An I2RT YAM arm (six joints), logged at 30 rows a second.
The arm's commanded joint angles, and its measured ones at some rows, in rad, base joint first. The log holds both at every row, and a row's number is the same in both.
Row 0, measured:
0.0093 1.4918 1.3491 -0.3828 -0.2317 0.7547
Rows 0 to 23, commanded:
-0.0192 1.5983 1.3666 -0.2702 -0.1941 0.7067
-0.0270 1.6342 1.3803 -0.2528 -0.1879 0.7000
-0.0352 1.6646 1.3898 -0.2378 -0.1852 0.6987
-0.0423 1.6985 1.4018 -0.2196 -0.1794 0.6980
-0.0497 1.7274 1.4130 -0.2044 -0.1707 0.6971
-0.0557 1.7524 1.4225 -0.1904 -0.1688 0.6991
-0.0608 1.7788 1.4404 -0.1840 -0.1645 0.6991
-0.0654 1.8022 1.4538 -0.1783 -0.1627 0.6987
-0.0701 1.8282 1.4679 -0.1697 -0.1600 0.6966
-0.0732 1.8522 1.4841 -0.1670 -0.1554 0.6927
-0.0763 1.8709 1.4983 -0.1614 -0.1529 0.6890
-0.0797 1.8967 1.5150 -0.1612 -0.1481 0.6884
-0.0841 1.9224 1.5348 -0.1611 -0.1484 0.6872
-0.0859 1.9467 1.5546 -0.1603 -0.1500 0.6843
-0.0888 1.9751 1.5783 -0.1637 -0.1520 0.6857
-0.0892 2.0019 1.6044 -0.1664 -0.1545 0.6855
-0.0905 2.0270 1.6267 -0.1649 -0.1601 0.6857
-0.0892 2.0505 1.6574 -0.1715 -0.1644 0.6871
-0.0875 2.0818 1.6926 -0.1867 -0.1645 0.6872
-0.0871 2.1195 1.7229 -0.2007 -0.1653 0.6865
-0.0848 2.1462 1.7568 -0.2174 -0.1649 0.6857
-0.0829 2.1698 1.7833 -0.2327 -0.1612 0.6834
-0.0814 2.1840 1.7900 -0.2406 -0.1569 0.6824
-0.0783 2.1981 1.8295 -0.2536 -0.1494 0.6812
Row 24, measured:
-0.0841 2.1677 1.7660 -0.2016 -0.1783 0.7013
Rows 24 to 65, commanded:
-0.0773 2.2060 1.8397 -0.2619 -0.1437 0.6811
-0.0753 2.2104 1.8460 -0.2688 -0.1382 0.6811
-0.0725 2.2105 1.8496 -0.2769 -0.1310 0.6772
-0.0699 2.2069 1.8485 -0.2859 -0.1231 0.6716
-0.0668 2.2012 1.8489 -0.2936 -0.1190 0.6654
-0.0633 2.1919 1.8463 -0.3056 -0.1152 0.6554
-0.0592 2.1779 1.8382 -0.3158 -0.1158 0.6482
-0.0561 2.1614 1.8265 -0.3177 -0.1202 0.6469
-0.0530 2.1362 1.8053 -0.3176 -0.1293 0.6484
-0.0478 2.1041 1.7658 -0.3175 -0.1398 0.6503
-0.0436 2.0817 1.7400 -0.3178 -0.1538 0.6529
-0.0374 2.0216 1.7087 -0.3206 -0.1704 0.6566
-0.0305 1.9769 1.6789 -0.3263 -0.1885 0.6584
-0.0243 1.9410 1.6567 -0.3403 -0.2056 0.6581
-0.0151 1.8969 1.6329 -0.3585 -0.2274 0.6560
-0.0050 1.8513 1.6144 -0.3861 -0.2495 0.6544
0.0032 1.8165 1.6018 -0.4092 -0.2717 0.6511
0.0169 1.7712 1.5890 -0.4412 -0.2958 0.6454
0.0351 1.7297 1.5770 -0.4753 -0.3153 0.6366
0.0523 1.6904 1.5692 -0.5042 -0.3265 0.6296
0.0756 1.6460 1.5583 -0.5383 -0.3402 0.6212
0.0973 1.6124 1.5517 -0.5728 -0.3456 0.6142
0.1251 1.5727 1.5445 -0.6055 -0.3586 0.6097
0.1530 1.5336 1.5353 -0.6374 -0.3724 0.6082
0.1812 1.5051 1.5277 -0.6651 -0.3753 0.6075
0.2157 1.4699 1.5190 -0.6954 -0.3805 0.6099
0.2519 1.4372 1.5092 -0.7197 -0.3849 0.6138
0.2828 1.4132 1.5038 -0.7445 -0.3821 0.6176
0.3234 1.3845 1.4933 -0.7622 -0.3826 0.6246
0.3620 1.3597 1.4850 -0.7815 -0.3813 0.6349
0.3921 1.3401 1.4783 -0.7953 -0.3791 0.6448
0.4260 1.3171 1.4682 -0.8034 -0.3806 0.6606
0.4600 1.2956 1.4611 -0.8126 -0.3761 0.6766
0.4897 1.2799 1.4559 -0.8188 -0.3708 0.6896
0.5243 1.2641 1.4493 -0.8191 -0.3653 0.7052
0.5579 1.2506 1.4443 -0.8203 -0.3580 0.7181
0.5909 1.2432 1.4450 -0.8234 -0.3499 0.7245
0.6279 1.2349 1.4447 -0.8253 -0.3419 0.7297
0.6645 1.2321 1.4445 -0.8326 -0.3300 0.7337
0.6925 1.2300 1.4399 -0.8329 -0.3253 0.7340
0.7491 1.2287 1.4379 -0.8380 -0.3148 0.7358
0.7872 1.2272 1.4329 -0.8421 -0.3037 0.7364
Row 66, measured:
0.7185 1.2434 1.4521 -0.7906 -0.3466 0.7116
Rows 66 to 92, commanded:
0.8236 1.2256 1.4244 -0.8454 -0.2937 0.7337
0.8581 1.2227 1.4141 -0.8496 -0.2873 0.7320
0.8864 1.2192 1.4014 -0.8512 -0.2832 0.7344
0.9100 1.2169 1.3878 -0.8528 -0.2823 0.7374
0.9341 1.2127 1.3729 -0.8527 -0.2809 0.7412
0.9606 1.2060 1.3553 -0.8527 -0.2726 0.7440
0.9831 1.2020 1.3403 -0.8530 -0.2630 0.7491
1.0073 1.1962 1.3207 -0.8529 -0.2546 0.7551
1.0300 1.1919 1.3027 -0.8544 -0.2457 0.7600
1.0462 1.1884 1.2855 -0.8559 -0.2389 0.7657
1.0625 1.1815 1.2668 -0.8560 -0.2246 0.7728
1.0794 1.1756 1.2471 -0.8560 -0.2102 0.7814
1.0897 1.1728 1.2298 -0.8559 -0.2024 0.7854
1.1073 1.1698 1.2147 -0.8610 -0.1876 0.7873
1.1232 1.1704 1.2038 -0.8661 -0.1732 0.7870
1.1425 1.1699 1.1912 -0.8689 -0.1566 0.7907
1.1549 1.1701 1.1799 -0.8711 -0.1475 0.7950
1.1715 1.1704 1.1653 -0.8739 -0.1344 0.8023
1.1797 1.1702 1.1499 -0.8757 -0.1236 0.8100
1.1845 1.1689 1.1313 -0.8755 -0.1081 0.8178
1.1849 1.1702 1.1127 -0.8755 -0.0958 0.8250
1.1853 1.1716 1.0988 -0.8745 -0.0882 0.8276
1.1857 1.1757 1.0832 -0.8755 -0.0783 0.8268
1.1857 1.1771 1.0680 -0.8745 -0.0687 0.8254
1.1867 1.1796 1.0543 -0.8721 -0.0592 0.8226
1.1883 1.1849 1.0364 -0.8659 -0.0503 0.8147
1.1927 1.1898 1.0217 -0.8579 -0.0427 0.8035
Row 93, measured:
1.1843 1.1858 1.0561 -0.8394 -0.1097 0.8059
